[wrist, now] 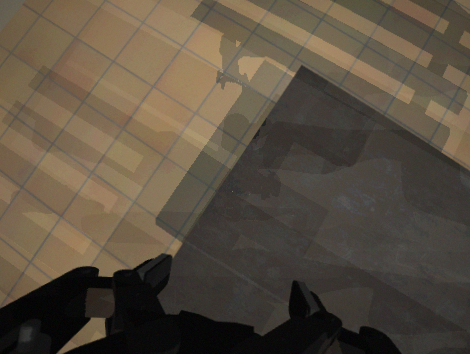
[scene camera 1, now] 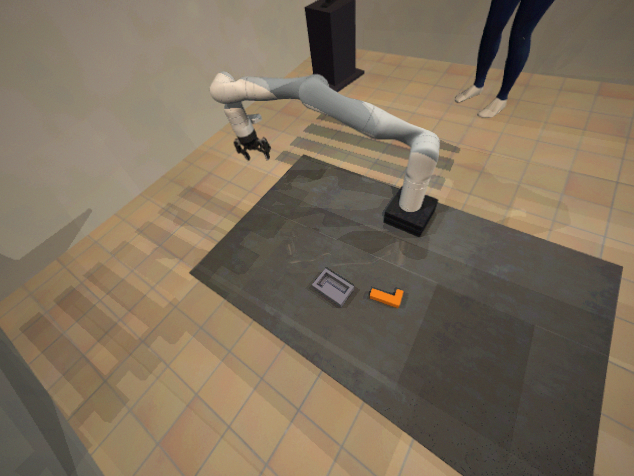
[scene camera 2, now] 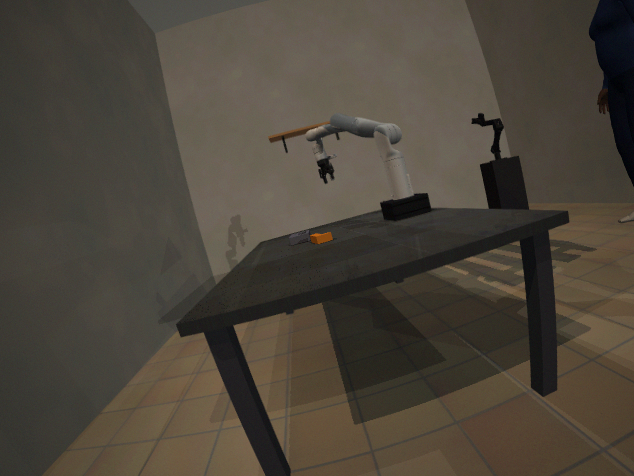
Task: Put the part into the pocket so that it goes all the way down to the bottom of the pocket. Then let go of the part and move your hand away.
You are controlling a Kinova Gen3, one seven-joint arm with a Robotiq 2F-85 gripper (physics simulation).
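Pixels of known places: gripper, fingertip midpoint: (wrist: pixel 229 281) (scene camera 1: pixel 258 159) (scene camera 2: pixel 329 181); arm's base, link origin: (scene camera 1: pixel 410 203) (scene camera 2: pixel 403 197).
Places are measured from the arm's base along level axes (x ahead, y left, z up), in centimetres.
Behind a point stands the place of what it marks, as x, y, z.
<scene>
The orange L-shaped part (scene camera 1: pixel 385 297) @[39.1, 17.5, -4.9] (scene camera 2: pixel 321 238) @[36.6, 22.4, -6.2] lies flat on the dark table (scene camera 1: pixel 476 358) @[35.1, 50.7, -7.9] (scene camera 2: pixel 389 240) @[14.2, 50.5, -7.9]. The grey block with the pocket (scene camera 1: pixel 337 293) @[50.2, 3.5, -4.3] (scene camera 2: pixel 299 238) @[48.1, 6.8, -5.7] lies beside it, a small gap apart in the first scene view; its pocket is open upward and holds no part. My gripper (scene camera 1: pixel 258 157) @[33.6, -57.1, 17.9] (scene camera 2: pixel 329 181) @[33.6, -57.1, 17.9] (wrist: pixel 229 281) @[33.6, -57.1, 17.9] is open and empty. It hangs high in the air, well away from the part and the block, near the table's far left corner. Neither the part nor the block shows in the wrist view.
The arm's black base (scene camera 1: pixel 409 215) @[5.4, 3.5, -0.1] (scene camera 2: pixel 407 205) @[0.4, 9.7, -3.0] stands at the table's back edge. A dark pedestal (scene camera 1: pixel 332 43) (scene camera 2: pixel 504 181) and a standing person (scene camera 1: pixel 512 46) (scene camera 2: pixel 617 76) are beyond the table. An orange shelf board (scene camera 2: pixel 297 132) is on the wall behind the arm.
</scene>
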